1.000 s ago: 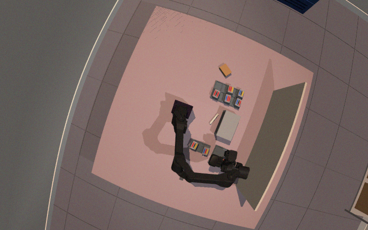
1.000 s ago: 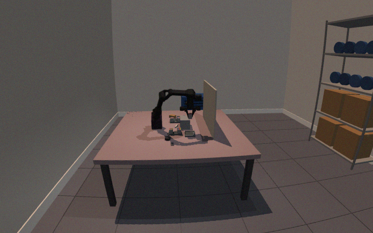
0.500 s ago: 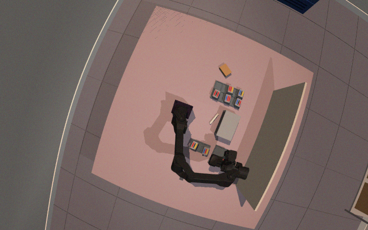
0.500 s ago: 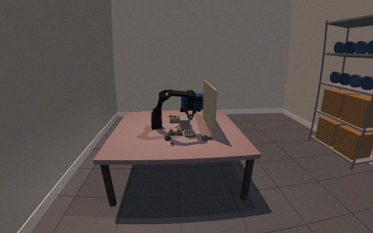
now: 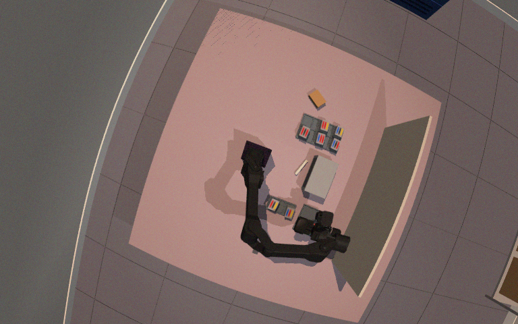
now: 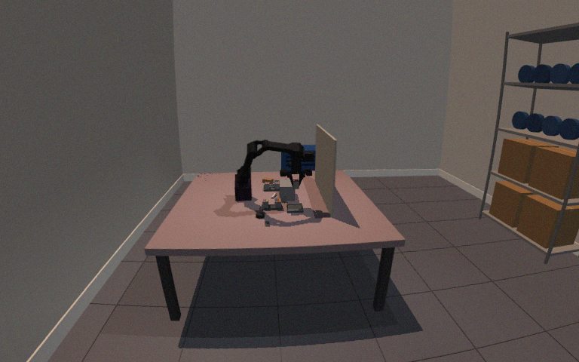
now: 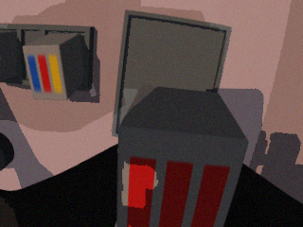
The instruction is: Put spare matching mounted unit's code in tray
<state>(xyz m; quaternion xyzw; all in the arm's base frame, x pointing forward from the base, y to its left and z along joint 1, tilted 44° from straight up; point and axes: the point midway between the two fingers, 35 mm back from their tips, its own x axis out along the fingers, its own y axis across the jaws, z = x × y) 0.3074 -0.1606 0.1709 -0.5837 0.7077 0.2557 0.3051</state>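
Right now my gripper tip is 14 cm above the grey tray and 1 cm past it. Round my gripper tip: tall upright board (23 cm ahead, 16 cm to the left, 8 cm above).
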